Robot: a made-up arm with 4 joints. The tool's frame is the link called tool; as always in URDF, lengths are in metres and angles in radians. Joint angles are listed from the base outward. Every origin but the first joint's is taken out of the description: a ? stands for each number. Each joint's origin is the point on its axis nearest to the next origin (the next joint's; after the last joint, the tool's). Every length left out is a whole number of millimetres.
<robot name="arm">
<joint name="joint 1" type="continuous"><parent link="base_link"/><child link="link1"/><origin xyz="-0.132 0.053 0.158" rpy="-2.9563 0.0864 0.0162"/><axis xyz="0 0 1"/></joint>
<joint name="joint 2" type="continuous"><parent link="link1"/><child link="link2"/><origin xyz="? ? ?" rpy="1.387 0.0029 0.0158"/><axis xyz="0 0 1"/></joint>
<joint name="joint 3" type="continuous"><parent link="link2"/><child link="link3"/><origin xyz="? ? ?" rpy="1.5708 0 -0.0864"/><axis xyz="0 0 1"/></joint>
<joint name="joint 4" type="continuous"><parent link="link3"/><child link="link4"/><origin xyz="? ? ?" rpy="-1.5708 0 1.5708"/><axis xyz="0 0 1"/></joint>
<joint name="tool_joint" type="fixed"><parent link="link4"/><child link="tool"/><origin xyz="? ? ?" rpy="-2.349 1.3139 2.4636"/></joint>
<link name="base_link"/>
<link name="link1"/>
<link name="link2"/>
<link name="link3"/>
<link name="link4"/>
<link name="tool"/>
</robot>
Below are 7 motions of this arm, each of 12 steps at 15 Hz.
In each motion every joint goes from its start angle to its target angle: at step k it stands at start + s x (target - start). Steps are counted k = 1, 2, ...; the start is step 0. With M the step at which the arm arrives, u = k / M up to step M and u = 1 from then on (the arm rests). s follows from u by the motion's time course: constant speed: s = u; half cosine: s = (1 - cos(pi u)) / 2; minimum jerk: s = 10 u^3 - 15 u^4 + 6 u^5.
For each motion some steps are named. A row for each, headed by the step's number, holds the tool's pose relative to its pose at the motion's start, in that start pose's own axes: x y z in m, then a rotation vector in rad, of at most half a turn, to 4 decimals.
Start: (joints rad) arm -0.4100 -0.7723 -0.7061 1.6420
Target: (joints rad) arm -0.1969 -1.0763 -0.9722 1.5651
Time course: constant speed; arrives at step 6
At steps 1, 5, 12:
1: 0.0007 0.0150 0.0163 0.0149 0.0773 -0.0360
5: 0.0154 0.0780 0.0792 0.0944 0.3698 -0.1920
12: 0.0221 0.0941 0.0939 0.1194 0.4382 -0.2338

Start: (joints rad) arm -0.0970 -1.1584 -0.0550 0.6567
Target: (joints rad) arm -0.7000 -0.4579 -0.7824 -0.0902
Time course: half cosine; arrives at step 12
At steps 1, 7, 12:
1: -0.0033 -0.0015 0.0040 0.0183 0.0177 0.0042
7: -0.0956 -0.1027 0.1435 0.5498 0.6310 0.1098
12: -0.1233 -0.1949 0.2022 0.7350 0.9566 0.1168

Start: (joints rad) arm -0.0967 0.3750 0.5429 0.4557
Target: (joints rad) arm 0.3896 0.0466 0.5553 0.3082
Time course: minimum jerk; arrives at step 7
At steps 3, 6, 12:
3: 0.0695 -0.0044 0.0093 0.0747 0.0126 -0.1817
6: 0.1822 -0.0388 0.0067 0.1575 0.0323 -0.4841
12: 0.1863 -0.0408 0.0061 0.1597 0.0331 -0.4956

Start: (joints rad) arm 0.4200 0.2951 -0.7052 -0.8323
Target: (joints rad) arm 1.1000 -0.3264 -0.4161 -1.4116
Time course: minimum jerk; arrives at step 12
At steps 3, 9, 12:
3: 0.0224 0.0322 -0.0087 0.1085 -0.0303 0.0135
9: 0.2465 0.2117 -0.0136 0.7478 -0.3748 0.2620
12: 0.2796 0.2244 -0.0076 0.7999 -0.4267 0.3120

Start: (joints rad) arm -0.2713 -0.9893 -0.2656 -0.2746
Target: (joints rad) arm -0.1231 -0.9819 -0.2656 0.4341
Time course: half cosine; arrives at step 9
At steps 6, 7, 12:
6: 0.0315 -0.0442 -0.0208 -0.6017 -0.1089 -0.1643
7: 0.0360 -0.0513 -0.0217 -0.7089 -0.1252 -0.1936
12: 0.0397 -0.0572 -0.0219 -0.8032 -0.1389 -0.2194

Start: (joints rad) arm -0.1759 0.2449 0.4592 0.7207
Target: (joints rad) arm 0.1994 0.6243 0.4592 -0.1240
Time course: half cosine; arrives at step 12
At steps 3, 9, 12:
3: 0.0086 0.0061 0.0104 0.1427 0.1041 0.0265
9: 0.0677 0.0168 0.0827 0.8856 0.5849 0.0248
12: 0.0858 0.0131 0.1002 1.0488 0.6759 -0.0019

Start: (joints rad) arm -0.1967 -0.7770 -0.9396 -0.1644
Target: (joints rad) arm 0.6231 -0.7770 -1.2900 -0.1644
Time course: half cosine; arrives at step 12
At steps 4, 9, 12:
4: 0.0602 0.0452 -0.0636 -0.0532 -0.1365 -0.2260
9: 0.2605 0.0893 -0.1861 -0.1403 -0.5040 -0.7548
12: 0.3162 0.0849 -0.2056 -0.1529 -0.6017 -0.8781

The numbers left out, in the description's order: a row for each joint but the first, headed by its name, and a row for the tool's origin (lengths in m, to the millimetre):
joint 2: -0.012 -0.371 0
joint 3: -0.007 0.066 0
joint 4: -0.098 0.031 0
tool: -0.006 0.077 0

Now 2 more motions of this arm.
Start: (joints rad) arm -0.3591 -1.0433 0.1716 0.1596
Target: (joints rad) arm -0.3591 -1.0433 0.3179 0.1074
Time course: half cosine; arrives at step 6
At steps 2, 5, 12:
2: 0.0002 -0.0025 -0.0009 0.0080 -0.0072 0.0373
5: 0.0010 -0.0093 -0.0033 0.0291 -0.0247 0.1398
12: 0.0011 -0.0100 -0.0035 0.0311 -0.0262 0.1499

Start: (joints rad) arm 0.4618 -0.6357 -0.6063 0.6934
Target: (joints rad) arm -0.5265 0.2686 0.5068 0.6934
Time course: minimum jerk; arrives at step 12
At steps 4, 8, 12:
4: -0.0226 -0.1118 -0.0157 -0.0129 -0.1475 0.4172
8: 0.0610 -0.3586 -0.0934 0.0437 -0.6598 1.5739
12: 0.1200 -0.4072 -0.1243 0.0747 -0.8640 1.9881

